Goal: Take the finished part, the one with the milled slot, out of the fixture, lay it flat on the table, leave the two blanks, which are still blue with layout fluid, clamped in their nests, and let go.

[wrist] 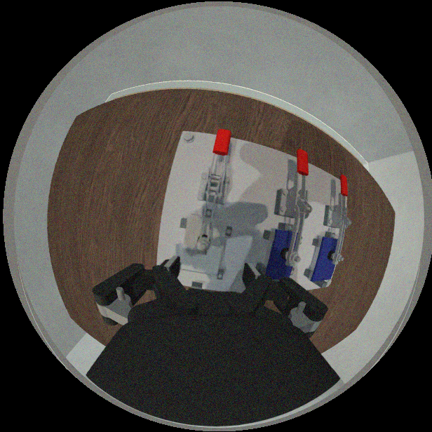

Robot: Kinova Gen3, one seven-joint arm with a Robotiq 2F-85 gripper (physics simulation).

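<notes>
The finished part [193, 231] is pale, close in colour to the fixture plate [172, 200], and sits in the leftmost nest. Its outline is faint and its slot is hard to make out. A clamp arm with a black tip reaches over it; whether the tip presses on it I cannot tell. One blue blank [280, 256] lies in the middle nest and another blue blank [324, 259] in the right nest, each under a clamp arm. My gripper [211, 268] is open and empty, its fingertips showing at either side of the near end of the leftmost nest. Their height above it is unclear.
Three red clamp handles, left [222, 142], middle [302, 162] and right [344, 185], stand along the far side of the fixture. The brown wooden table [110, 200] shows around the plate. Grey clamp linkages rise between the handles and the nests.
</notes>
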